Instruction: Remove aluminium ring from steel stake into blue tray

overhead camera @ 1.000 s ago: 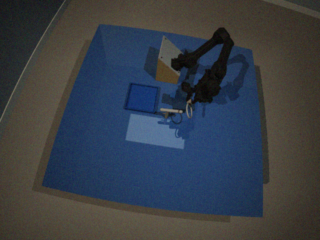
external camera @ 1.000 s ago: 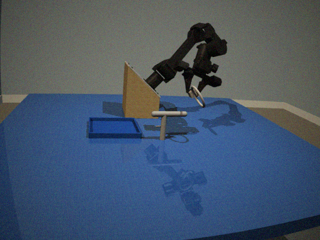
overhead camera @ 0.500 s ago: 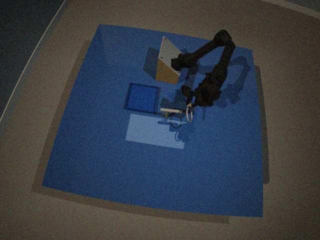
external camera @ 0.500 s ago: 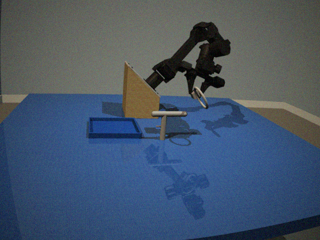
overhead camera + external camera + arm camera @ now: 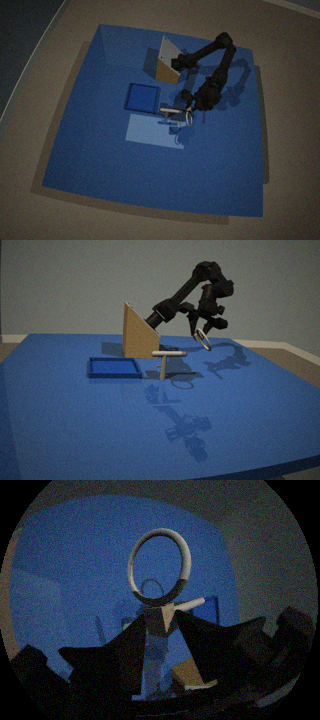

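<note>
Right now the aluminium ring is 50 mm ahead of my gripper tip and 10 mm above it. Round my gripper tip: blue tray 270 mm to the right, 150 mm below, 140 mm behind.
</note>
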